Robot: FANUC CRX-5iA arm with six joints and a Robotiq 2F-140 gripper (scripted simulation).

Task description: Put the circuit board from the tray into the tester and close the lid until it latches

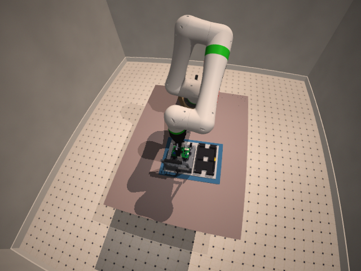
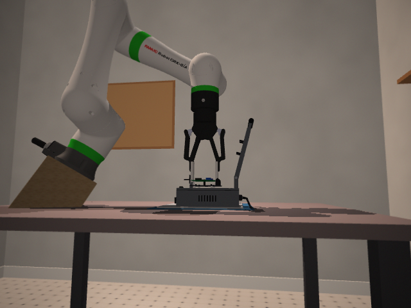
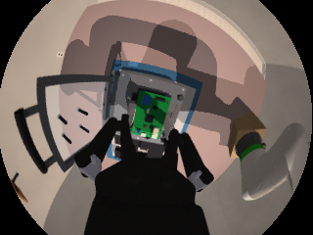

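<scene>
The green circuit board lies 20 mm below my hand. Round my hand: latch hook (60 mm behind, 50 mm to the left, 20 mm below); tester (30 mm ahead, 40 mm to the left, 10 mm above); tester plate (10 mm ahead, 10 mm to the left, 40 mm below).
</scene>
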